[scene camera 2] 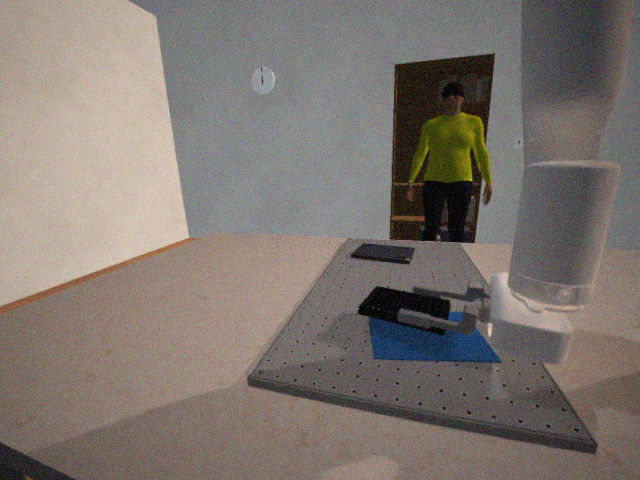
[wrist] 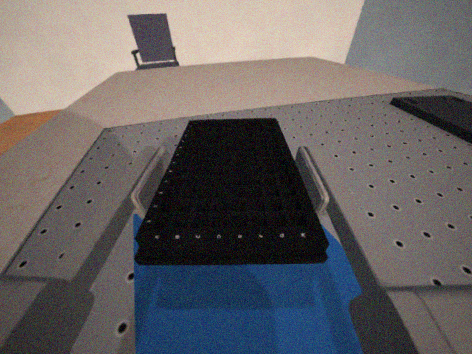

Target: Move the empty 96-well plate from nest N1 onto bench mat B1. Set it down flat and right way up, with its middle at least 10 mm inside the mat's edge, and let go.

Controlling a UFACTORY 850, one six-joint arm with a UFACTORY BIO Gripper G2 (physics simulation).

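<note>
The black 96-well plate (scene camera 2: 385,302) (wrist: 232,185) is between the two fingers of my gripper (scene camera 2: 409,303) (wrist: 231,172), which is shut on its long sides. The plate looks about level, wells and row letters upward. It is held above the blue bench mat B1 (scene camera 2: 429,348) (wrist: 225,327), with a shadow under it; the exact gap is hard to tell. In scene camera 2 its far-left end reaches past the mat's left edge. In the wrist view the mat shows below the plate's near end. Nest N1 (scene camera 2: 383,253) (wrist: 445,114) is a dark, low block with no plate on it.
The grey perforated board (scene camera 2: 330,361) (wrist: 380,165) carries the mat and the nest. It lies on the beige table (scene camera 2: 170,320) (wrist: 220,82). A person (scene camera 2: 454,149) stands by the door, and a chair (wrist: 152,40) stands beyond the table.
</note>
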